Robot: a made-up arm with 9 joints.
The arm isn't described. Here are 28 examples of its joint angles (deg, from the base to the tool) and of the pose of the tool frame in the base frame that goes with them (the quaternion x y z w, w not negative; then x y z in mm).
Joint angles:
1: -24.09 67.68 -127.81 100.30 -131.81 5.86 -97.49 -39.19 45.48
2: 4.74 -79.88 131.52 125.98 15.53 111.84 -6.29 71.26 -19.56
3: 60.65 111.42 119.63 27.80 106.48 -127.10 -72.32 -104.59 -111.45
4: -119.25 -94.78 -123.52 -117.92 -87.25 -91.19 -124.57 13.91 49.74
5: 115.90 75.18 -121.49 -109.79 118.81 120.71 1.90 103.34 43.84
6: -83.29 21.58 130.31 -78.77 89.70 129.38 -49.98 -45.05 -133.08
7: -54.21 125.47 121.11 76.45 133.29 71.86 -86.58 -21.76 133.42
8: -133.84 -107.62 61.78 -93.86 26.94 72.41 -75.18 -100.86 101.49
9: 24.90 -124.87 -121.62 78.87 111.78 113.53 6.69 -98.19 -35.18
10: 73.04 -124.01 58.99 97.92 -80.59 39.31 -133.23 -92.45 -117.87
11: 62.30 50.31 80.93 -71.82 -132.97 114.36 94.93 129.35 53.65
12: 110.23 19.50 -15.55 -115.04 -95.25 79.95 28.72 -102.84 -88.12
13: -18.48 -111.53 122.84 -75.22 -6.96 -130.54 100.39 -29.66 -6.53
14: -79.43 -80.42 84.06 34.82 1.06 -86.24 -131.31 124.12 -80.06
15: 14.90 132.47 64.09 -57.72 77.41 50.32 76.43 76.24 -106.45
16: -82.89 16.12 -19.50 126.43 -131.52 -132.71 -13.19 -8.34 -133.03
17: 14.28 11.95 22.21 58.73 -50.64 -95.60 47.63 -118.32 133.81
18: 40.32 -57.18 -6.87 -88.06 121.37 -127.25 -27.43 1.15 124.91
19: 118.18 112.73 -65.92 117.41 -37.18 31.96 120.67 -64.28 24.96
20: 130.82 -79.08 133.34 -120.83 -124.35 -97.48 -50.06 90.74 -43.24
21: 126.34 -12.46 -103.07 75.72 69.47 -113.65 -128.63 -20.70 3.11
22: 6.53 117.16 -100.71 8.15 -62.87 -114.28 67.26 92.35 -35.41
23: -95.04 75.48 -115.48 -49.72 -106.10 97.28 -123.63 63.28 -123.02
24: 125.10 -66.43 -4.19 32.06 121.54 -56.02 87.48 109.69 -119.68
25: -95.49 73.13 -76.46 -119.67 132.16 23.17 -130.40 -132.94 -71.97
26: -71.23 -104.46 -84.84 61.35 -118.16 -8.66 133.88 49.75 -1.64
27: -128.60 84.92 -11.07 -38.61 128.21 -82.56 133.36 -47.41 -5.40
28: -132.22 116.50 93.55 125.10 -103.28 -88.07 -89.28 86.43 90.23
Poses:
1: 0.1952 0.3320 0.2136 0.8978 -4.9 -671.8 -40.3
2: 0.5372 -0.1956 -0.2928 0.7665 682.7 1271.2 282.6
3: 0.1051 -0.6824 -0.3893 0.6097 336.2 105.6 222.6
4: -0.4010 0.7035 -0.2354 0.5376 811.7 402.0 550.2
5: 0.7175 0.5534 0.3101 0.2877 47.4 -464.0 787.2
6: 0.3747 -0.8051 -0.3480 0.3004 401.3 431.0 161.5
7: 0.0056 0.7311 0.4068 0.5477 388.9 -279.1 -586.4
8: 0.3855 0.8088 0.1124 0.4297 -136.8 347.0 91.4
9: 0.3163 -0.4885 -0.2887 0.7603 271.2 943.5 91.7
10: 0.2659 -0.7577 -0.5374 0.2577 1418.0 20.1 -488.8
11: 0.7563 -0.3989 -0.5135 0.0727 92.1 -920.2 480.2
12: -0.5166 -0.0960 0.7609 0.3807 -70.4 -22.4 -11.0
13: 0.1230 -0.7678 0.4624 0.4261 100.2 184.7 -135.7
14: -0.6424 0.5557 0.5171 0.1057 -57.3 -105.2 966.0
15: 0.4041 -0.2740 0.4736 0.7331 -186.2 333.6 448.2
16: -0.5506 -0.1094 0.3759 0.7373 -652.9 160.4 -224.1
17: -0.5636 0.2721 -0.7672 0.1405 -898.4 -370.1 -490.8
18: -0.8693 0.2330 0.4279 0.0832 19.7 222.7 300.7
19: -0.7250 0.5594 -0.4014 0.0167 810.8 27.6 680.3
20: -0.2662 0.0050 0.6194 0.7386 -631.0 -556.8 -271.1
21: 0.2290 -0.2192 0.3941 0.8627 -448.7 1.7 -158.2
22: -0.8110 -0.1477 0.3497 0.4452 772.8 -298.2 -569.7
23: -0.5364 0.4291 -0.7265 0.0173 -254.0 -654.5 305.4
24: 0.8862 -0.3655 -0.1564 0.2378 -451.1 -1333.5 337.8
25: -0.5235 -0.3134 0.7803 0.1373 -177.0 -959.2 236.7
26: 0.0555 0.9518 0.1994 0.2265 -163.7 453.2 1303.0
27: -0.5523 0.3165 0.4443 0.6304 424.6 184.0 263.6
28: -0.8600 -0.1291 0.2177 0.4432 425.9 199.8 -918.5
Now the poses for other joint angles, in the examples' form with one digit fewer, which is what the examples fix.
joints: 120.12 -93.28 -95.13 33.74 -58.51 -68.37 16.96 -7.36 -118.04
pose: 0.630 -0.480 -0.307 0.528 -105 -355 -272
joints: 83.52 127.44 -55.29 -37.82 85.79 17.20 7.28 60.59 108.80
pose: -0.903 -0.178 -0.151 0.361 244 -415 -584
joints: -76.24 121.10 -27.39 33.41 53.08 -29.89 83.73 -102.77 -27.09
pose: -0.589 0.678 0.402 0.180 314 843 -280
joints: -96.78 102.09 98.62 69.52 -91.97 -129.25 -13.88 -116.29 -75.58
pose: 0.070 0.925 -0.276 0.252 488 459 -568
